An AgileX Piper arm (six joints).
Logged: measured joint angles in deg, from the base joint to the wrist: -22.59, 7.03, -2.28, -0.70, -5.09, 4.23; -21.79, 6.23, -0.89, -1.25, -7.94, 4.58; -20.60, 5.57, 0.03, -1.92, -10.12, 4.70; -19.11, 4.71, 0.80, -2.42, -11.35, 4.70; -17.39, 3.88, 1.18, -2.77, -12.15, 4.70; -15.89, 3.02, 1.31, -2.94, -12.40, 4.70; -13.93, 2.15, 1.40, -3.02, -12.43, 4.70; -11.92, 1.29, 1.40, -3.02, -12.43, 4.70; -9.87, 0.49, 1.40, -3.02, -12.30, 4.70; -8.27, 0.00, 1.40, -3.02, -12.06, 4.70; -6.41, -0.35, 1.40, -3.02, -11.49, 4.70; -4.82, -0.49, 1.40, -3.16, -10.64, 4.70; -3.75, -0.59, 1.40, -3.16, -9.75, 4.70; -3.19, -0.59, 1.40, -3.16, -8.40, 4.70; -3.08, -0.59, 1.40, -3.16, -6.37, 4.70
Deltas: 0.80, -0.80, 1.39, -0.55, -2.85, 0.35; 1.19, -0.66, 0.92, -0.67, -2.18, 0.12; 1.49, -0.86, 0.77, -0.50, -1.23, 0.00; 1.72, -0.83, 0.38, -0.35, -0.80, 0.00; 1.50, -0.86, 0.13, -0.17, -0.25, 0.00; 1.96, -0.87, 0.09, -0.08, -0.03, 0.00; 2.01, -0.86, 0.00, 0.00, 0.00, 0.00; 2.05, -0.80, 0.00, 0.00, 0.13, 0.00; 1.60, -0.49, 0.00, 0.00, 0.24, 0.00; 1.86, -0.35, 0.00, 0.00, 0.57, 0.00; 1.59, -0.14, 0.00, -0.14, 0.85, 0.00; 1.07, -0.10, 0.00, 0.00, 0.89, 0.00; 0.56, 0.00, 0.00, 0.00, 1.35, 0.00; 0.11, 0.00, 0.00, 0.00, 2.03, 0.00
